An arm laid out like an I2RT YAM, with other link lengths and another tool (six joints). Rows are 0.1 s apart.
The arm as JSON. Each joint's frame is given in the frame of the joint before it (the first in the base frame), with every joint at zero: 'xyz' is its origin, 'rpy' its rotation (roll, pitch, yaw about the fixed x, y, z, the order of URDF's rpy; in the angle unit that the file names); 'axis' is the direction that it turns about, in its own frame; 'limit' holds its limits. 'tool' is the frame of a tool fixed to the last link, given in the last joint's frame.
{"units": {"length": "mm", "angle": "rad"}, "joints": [
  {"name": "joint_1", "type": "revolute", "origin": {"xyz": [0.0, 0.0, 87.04], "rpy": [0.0, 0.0, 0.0]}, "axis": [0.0, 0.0, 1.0], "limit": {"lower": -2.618, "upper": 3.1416}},
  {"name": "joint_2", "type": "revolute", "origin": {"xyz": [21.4, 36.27, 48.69], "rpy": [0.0, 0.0, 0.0]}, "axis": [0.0, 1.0, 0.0], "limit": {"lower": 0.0, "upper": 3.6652}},
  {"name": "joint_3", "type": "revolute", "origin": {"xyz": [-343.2, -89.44, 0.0], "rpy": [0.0, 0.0, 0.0]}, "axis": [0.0, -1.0, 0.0], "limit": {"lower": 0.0, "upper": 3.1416}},
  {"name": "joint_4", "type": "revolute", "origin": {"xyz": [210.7, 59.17, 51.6], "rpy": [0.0, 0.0, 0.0]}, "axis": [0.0, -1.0, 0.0], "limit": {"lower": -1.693, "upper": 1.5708}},
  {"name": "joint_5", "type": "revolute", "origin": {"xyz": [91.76, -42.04, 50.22], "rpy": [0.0, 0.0, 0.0]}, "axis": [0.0, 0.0, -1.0], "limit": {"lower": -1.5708, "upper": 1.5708}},
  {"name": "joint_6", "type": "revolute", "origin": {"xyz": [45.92, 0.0, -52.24], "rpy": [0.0, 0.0, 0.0]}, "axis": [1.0, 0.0, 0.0], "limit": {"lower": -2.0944, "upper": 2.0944}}
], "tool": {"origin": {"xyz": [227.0, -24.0, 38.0], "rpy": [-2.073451, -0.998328, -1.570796]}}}
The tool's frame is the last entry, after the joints.
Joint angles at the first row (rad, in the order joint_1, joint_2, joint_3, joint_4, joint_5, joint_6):
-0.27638 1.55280 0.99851 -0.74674 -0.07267 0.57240
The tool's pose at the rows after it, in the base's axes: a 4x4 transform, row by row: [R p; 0 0 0 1], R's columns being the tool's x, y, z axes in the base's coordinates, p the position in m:
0.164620 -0.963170 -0.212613 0.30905; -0.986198 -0.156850 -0.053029 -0.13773; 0.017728 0.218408 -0.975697 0.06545; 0 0 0 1
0.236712 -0.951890 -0.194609 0.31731; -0.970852 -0.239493 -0.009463 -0.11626; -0.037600 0.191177 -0.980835 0.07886; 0 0 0 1
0.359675 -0.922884 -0.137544 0.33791; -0.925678 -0.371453 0.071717 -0.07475; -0.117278 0.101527 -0.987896 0.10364; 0 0 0 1
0.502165 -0.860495 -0.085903 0.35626; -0.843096 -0.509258 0.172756 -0.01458; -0.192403 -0.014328 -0.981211 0.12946; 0 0 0 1
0.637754 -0.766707 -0.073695 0.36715; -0.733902 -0.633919 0.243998 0.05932; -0.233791 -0.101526 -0.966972 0.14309; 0 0 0 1
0.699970 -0.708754 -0.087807 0.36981; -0.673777 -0.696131 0.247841 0.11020; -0.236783 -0.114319 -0.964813 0.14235; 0 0 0 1
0.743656 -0.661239 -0.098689 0.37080; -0.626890 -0.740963 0.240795 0.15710; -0.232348 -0.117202 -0.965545 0.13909; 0 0 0 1
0.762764 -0.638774 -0.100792 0.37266; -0.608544 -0.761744 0.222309 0.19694; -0.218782 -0.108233 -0.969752 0.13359; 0 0 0 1
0.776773 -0.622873 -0.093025 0.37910; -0.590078 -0.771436 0.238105 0.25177; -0.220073 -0.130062 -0.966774 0.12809; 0 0 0 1
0.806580 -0.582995 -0.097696 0.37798; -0.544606 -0.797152 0.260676 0.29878; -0.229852 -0.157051 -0.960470 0.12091; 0 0 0 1
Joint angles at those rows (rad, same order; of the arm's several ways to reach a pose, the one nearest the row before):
-0.27638 1.55242 1.01685 -0.77155 -0.10395 0.56782
-0.27599 1.55050 1.08051 -0.84591 -0.18253 0.51252
-0.25999 1.54823 1.16255 -0.91726 -0.32254 0.43544
-0.19819 1.54479 1.21407 -0.95009 -0.47322 0.38470
-0.05285 1.54671 1.21332 -0.90355 -0.56401 0.40187
0.09630 1.55471 1.20149 -0.83680 -0.55219 0.47625
0.24053 1.57226 1.19421 -0.76428 -0.51938 0.55982
0.37481 1.59780 1.19382 -0.69218 -0.45834 0.65863
0.51557 1.65008 1.19384 -0.56897 -0.40837 0.78184
0.60597 1.70577 1.19385 -0.47210 -0.40303 0.83104

